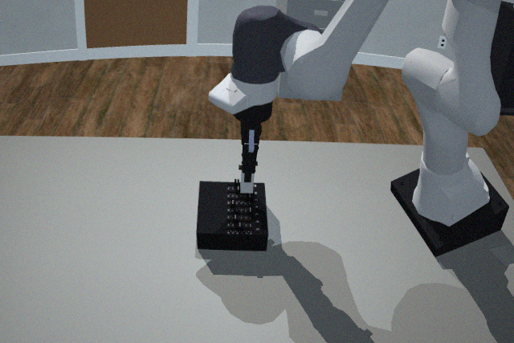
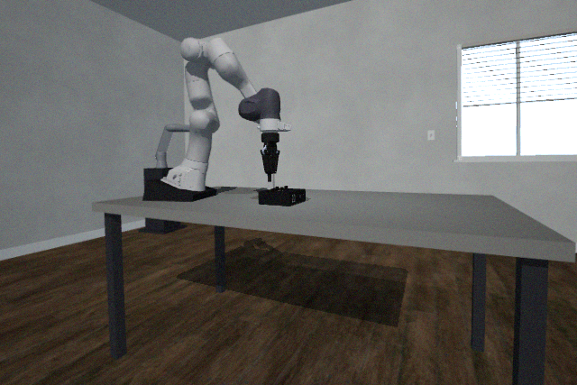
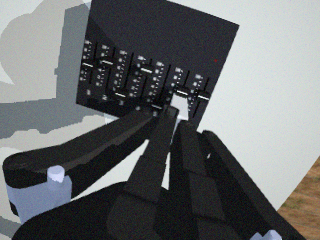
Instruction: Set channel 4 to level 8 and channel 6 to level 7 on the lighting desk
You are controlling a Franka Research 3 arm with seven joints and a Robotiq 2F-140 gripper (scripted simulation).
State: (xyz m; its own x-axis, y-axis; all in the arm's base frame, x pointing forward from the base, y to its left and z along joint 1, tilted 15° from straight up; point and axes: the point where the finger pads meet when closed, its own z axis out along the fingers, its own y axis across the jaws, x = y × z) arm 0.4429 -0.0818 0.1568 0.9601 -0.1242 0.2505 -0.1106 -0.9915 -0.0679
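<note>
My gripper is now 3 cm to the left of the fader cap, 3 cm above it and 2 cm short of it.
</note>
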